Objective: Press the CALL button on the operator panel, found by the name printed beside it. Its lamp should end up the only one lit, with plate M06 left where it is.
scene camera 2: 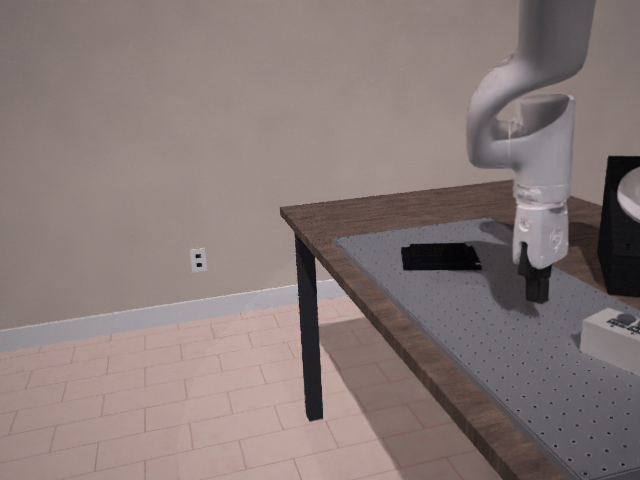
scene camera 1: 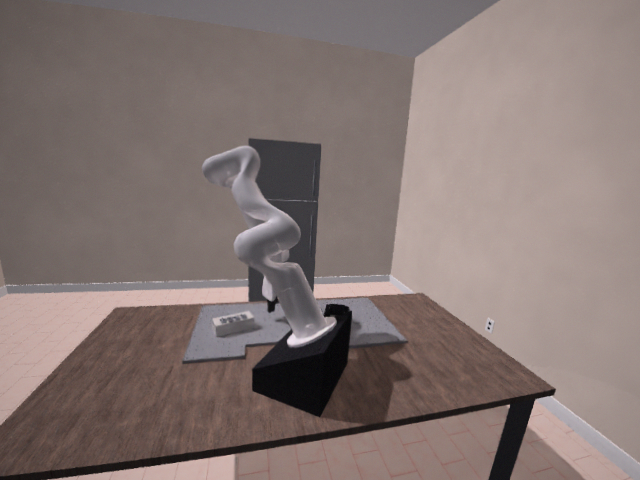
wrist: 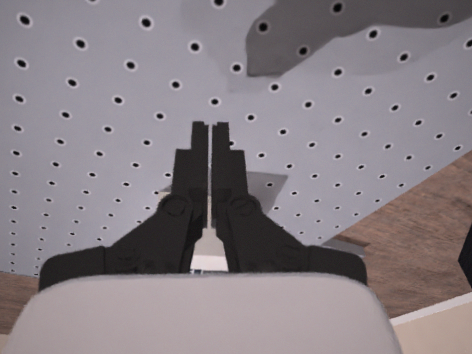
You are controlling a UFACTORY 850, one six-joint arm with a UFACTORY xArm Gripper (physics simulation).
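Note:
The white operator panel (scene camera 1: 222,327) (scene camera 2: 607,338) (wrist: 209,262) is a low box on the perforated board. Dark markings and round parts show on its top, but the names, the CALL button and any lit lamp cannot be made out. My gripper (scene camera 1: 270,310) (scene camera 2: 537,299) (wrist: 210,144) is shut and empty, pointing down above the board and apart from the panel. In scene camera 2 it is left of the panel. A flat black item (scene camera 2: 439,257) lies on the board farther left; no label is readable, so I cannot tell whether it is plate M06.
The grey perforated board (scene camera 1: 217,352) (scene camera 2: 516,392) (wrist: 100,165) lies on the brown wooden table (scene camera 1: 129,392) (scene camera 2: 330,217) (wrist: 415,215). My arm stands on a black wedge base (scene camera 1: 305,379) (scene camera 2: 620,248). A dark fridge (scene camera 1: 289,167) stands beyond the table.

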